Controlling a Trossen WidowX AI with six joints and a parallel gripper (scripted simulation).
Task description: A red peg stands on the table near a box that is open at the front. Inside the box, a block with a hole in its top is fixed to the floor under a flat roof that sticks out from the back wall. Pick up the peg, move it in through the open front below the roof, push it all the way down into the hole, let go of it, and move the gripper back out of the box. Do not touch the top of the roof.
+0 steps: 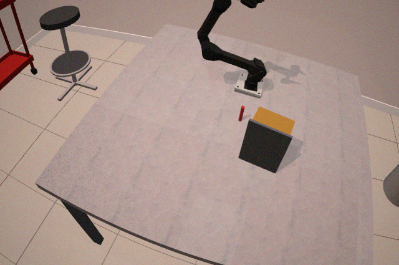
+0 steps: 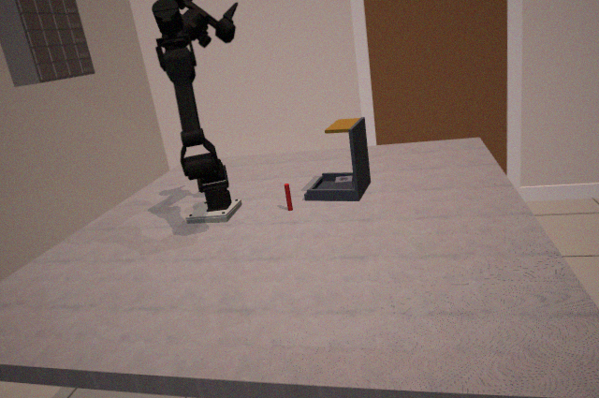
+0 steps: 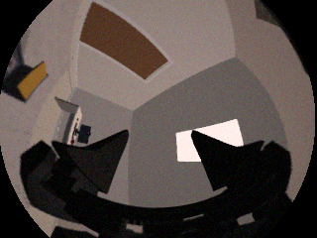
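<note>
My gripper tip is 570 mm above the red peg, 90 mm short of it and 10 mm to the left of it. Also, from my gripper tip: orange roof: 400 mm below, 270 mm ahead, 90 mm to the left; back wall: 500 mm below, 310 mm ahead, 80 mm to the left.
</note>
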